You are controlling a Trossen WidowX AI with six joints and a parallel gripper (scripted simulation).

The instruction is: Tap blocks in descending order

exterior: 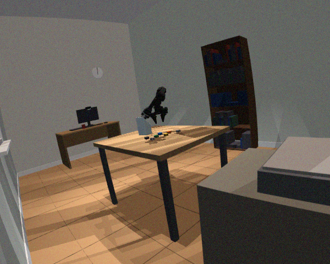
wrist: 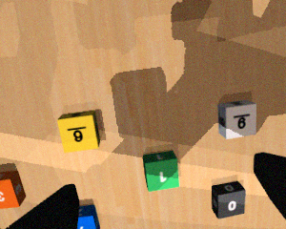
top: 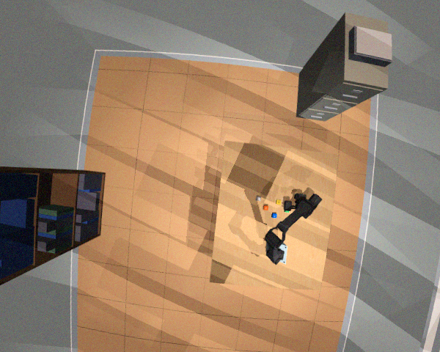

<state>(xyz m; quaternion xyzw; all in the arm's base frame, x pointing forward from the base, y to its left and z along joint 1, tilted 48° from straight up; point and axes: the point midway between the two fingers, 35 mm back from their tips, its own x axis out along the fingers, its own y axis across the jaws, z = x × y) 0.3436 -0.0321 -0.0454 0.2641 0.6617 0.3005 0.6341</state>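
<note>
Now: the white block 2 cm behind my gripper tip, 9 cm to the right of it and 12 cm below it. Also, from my gripper tip: blue block: 12 cm behind, 8 cm to the left, 12 cm below; then yellow block: 1 cm behind, 6 cm to the left, 12 cm below; then green block: 6 cm behind, 1 cm to the right, 12 cm below.
</note>
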